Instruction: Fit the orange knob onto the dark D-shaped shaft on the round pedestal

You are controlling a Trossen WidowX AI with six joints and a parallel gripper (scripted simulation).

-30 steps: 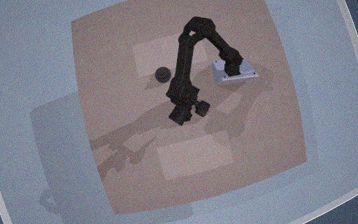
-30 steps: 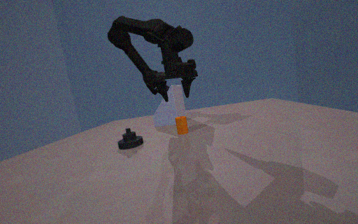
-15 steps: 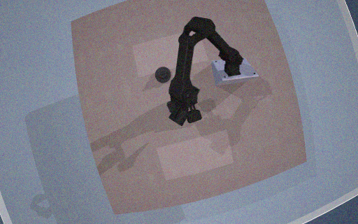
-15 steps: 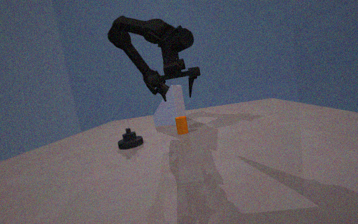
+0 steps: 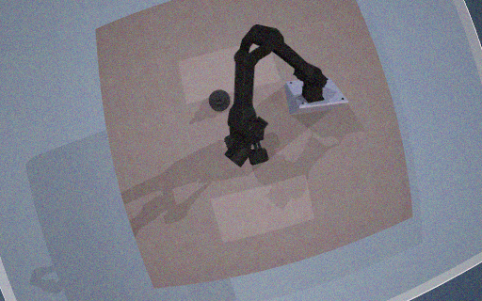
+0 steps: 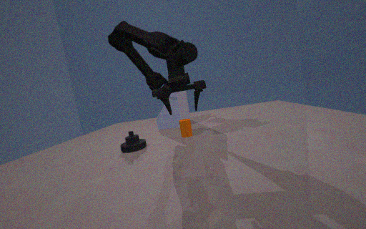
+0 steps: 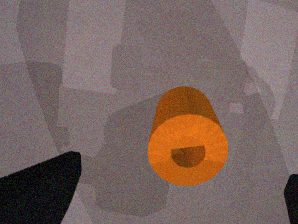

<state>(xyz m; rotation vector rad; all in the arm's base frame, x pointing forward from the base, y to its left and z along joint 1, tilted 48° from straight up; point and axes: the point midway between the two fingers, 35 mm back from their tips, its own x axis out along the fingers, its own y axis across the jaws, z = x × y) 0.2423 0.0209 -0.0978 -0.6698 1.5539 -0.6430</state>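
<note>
The orange knob is 60 mm below my gripper tip. The rest, counted from my gripper tip: dark pedestal: 170 mm to the right, 80 mm ahead, 60 mm below.
</note>
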